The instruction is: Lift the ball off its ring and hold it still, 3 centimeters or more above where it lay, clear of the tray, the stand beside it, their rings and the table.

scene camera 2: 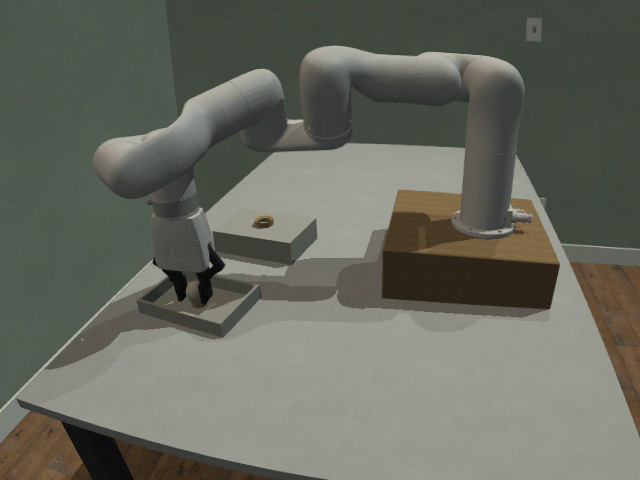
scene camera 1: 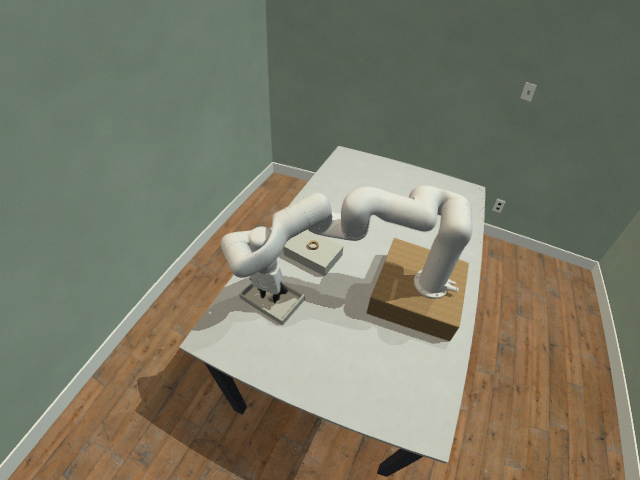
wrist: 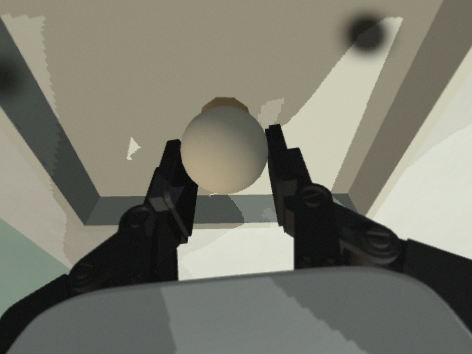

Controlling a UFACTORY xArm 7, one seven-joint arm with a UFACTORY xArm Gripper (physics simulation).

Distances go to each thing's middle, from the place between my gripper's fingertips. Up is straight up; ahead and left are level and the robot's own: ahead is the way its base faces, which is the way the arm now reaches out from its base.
I see the shallow grey tray [wrist: 97, 97] 1 cm to the right of my hand and 1 cm below it. From my hand the other things lie so: grey stand [scene camera 2: 283, 238] (5 cm behind, 26 cm to the right, 1 cm above); then pale ball [wrist: 224, 150] (1 cm to the right, 1 cm above).
